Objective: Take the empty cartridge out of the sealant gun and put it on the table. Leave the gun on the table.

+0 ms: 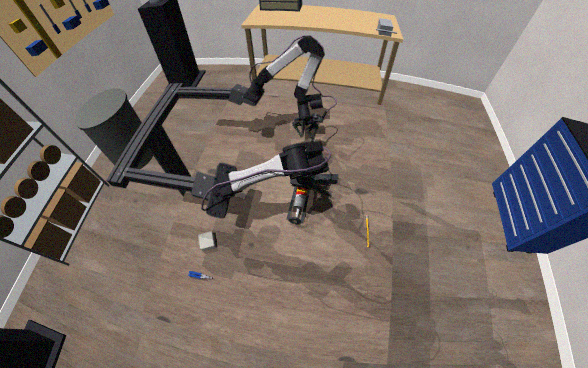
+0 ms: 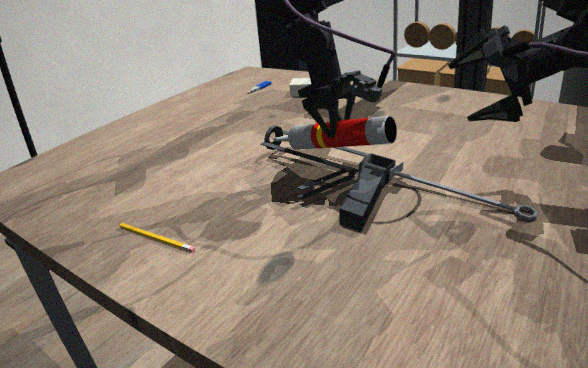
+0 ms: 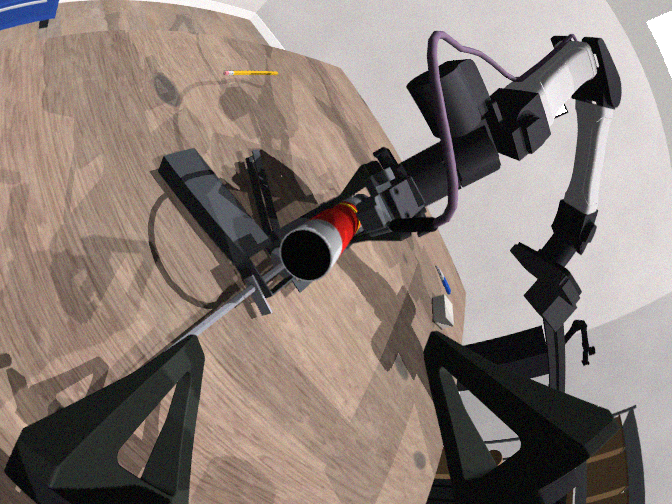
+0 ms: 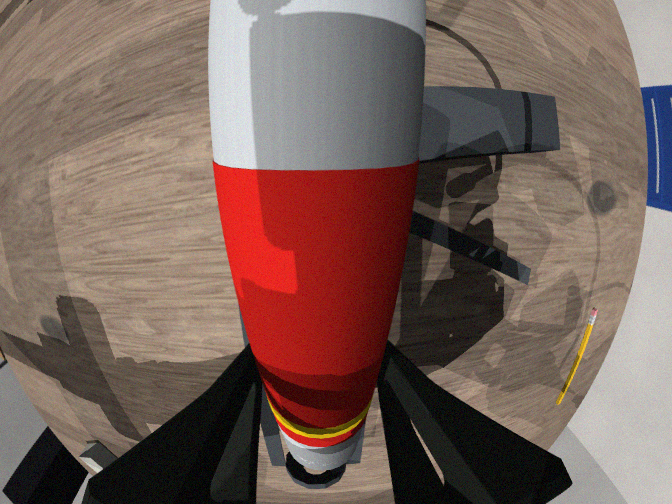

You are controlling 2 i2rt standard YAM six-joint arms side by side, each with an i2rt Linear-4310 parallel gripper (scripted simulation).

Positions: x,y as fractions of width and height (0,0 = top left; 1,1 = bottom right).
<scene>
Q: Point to a cartridge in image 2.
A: At 0.64,0.35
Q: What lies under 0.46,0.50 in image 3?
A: A cartridge.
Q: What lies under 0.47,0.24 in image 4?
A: A cartridge.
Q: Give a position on a dark sealant gun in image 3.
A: At 0.30,0.38
</scene>
